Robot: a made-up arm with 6 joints.
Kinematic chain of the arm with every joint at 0, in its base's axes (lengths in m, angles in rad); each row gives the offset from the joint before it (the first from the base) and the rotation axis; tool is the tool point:
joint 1: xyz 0 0 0.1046 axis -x
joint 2: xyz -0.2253 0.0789 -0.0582 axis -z
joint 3: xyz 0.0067 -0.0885 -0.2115 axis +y
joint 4: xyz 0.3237 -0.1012 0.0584 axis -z
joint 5: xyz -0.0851 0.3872 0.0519 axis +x
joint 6: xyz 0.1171 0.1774 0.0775 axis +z
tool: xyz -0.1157 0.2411 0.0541
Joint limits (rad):
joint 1: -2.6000..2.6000
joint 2: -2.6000..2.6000
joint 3: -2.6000..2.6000
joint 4: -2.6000..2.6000
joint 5: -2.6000..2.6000
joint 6: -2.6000..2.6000
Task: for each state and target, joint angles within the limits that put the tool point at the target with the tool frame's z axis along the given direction. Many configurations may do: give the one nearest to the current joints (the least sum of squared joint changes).
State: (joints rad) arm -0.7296 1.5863 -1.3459 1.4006 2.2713 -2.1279
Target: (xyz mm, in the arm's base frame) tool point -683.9 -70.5 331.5 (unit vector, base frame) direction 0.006 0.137 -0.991
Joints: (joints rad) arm -0.6528 1.3599 -1.3061 1.4352 2.3379 -1.5661
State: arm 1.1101 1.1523 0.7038 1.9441 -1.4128 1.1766
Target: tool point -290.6 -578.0 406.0 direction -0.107 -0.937 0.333
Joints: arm 0.9750 1.7765 -0.1503 1.4878 -2.3500 0.9788
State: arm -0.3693 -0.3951 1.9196 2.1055 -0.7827 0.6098
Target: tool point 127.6 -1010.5 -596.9 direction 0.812 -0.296 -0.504
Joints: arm 0.4875 -0.8956 1.7909 2.5221 -0.9234 0.3467
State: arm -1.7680 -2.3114 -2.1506 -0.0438 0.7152 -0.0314
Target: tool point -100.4 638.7 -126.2 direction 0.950 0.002 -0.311
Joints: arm -1.5625 -2.5224 -1.9003 -0.7957 0.4403 0.2846
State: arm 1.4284 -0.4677 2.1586 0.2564 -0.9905 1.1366
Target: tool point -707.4 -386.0 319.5 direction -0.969 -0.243 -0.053
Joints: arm 2.2219 -0.8767 2.5568 0.5100 -1.6985 1.2803
